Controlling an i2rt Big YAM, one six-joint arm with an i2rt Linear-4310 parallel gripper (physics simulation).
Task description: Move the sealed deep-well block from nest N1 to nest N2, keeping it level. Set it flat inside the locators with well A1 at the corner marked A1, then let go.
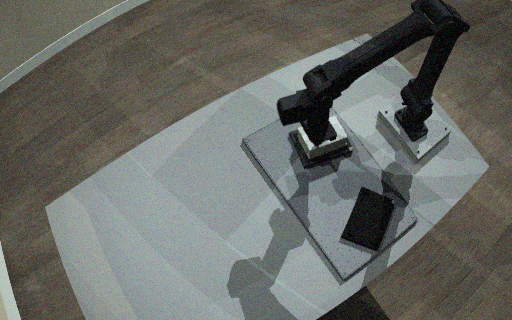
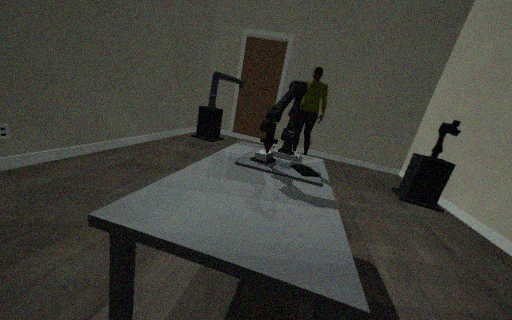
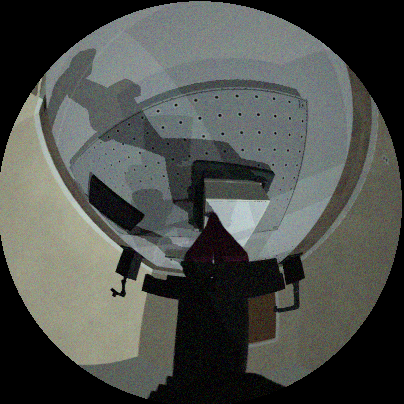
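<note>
The sealed deep-well block is a pale box with a white top. It sits level in the dark nest N1 on the perforated plate. My gripper is shut, with its fingertips together and pointing down at the block's top; it holds nothing. Nest N2 is a flat dark rectangle at the plate's other end, with nothing in it.
The arm's base stands on a mounting plate right of the perforated plate. A person in a yellow shirt stands behind the table. Another robot arm stands by the door.
</note>
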